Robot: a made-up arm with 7 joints. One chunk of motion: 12 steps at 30 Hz.
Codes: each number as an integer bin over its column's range. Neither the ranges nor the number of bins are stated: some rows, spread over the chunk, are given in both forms.
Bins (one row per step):
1: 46 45 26 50 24 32
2: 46 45 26 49 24 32
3: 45 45 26 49 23 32
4: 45 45 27 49 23 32
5: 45 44 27 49 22 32
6: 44 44 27 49 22 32
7: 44 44 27 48 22 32
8: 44 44 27 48 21 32
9: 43 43 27 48 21 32
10: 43 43 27 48 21 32
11: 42 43 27 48 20 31
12: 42 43 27 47 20 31
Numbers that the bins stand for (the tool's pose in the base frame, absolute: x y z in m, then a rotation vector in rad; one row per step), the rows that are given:
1: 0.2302 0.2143 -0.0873 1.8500 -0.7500 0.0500
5: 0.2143 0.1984 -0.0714 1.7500 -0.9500 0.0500
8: 0.1984 0.1984 -0.0714 1.6500 -1.0500 0.0500
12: 0.1667 0.1825 -0.0714 1.5500 -1.1500 -0.0500
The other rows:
2: 0.2302 0.2143 -0.0873 1.7500 -0.7500 0.0500
3: 0.2143 0.2143 -0.0873 1.7500 -0.8500 0.0500
4: 0.2143 0.2143 -0.0714 1.7500 -0.8500 0.0500
6: 0.1984 0.1984 -0.0714 1.7500 -0.9500 0.0500
7: 0.1984 0.1984 -0.0714 1.6500 -0.9500 0.0500
9: 0.1825 0.1825 -0.0714 1.6500 -1.0500 0.0500
10: 0.1825 0.1825 -0.0714 1.6500 -1.0500 0.0500
11: 0.1667 0.1825 -0.0714 1.6500 -1.1500 -0.0500

